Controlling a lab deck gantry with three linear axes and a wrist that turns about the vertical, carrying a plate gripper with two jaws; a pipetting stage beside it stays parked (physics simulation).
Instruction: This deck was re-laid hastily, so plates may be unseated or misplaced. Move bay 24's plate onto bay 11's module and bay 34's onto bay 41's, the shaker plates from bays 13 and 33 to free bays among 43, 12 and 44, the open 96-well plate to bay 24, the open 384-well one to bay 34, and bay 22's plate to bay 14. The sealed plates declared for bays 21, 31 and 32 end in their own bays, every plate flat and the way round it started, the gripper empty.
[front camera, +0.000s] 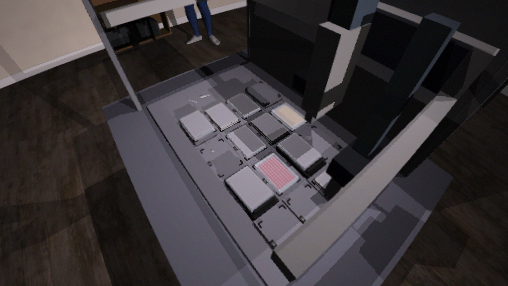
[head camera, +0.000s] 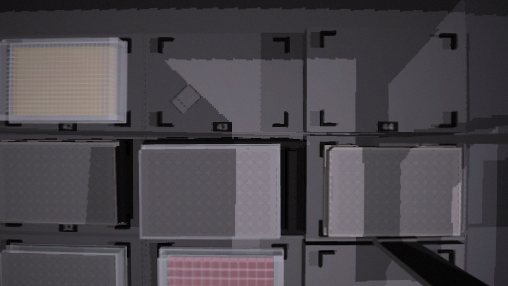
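Seen in the pictures: gripper, between the fingertips: (front camera: 337, 187) (head camera: 391, 190); robot's base, origin of its link: (front camera: 181, 124).
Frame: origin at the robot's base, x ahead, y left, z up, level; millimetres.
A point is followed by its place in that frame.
Note:
My gripper (front camera: 331, 188) @[x 556, y 257, z 22 mm] is low over bay 34. Its jaws are hidden, so their state and grip are unclear. Bay 34's plate (front camera: 321, 180) @[x 510, y 230, z 29 mm] (head camera: 382, 192) @[x 543, y 257, z 29 mm] looks level and squarely aligned. The shaker plates are in bay 33 (front camera: 299, 150) @[x 389, y 253, z 37 mm] (head camera: 200, 192) @[x 378, y 258, z 37 mm] and bay 13 (front camera: 250, 187) @[x 397, y 43, z 36 mm]. The red open 96-well plate (front camera: 276, 172) @[x 396, y 148, z 13 mm] (head camera: 220, 272) @[x 393, y 174, z 14 mm] is in bay 23, the tan open 384-well plate (front camera: 288, 116) @[x 235, y 354, z 14 mm] (head camera: 65, 80) @[x 237, y 363, z 14 mm] in bay 42. Plates stand in bay 11 (front camera: 197, 125) @[x 76, y 40, z 33 mm], bay 21 (front camera: 221, 115) @[x 68, y 147, z 14 mm], bay 31 (front camera: 243, 105) @[x 74, y 251, z 14 mm], bay 32 (front camera: 270, 126) @[x 234, y 261, z 16 mm] (head camera: 50, 182) @[x 223, y 261, z 16 mm] and bay 22 (front camera: 246, 141) @[x 236, y 147, z 14 mm] (head camera: 55, 270) @[x 226, y 172, z 14 mm]. Bays 43, 44 and 24 hold no plate.
A small square piece (head camera: 186, 98) @[x 355, y 347, z 1 mm] lies in bay 43. A small round piece (front camera: 212, 150) @[x 190, y 32, z 6 mm] lies in bay 12. Thin white sticks (front camera: 204, 96) @[x -92, y 157, z 3 mm] lie on the far left deck. A dark module (front camera: 262, 92) @[x 60, y 365, z 19 mm] stands in bay 41. The parked pipetting stage (front camera: 335, 65) stands behind the plates.

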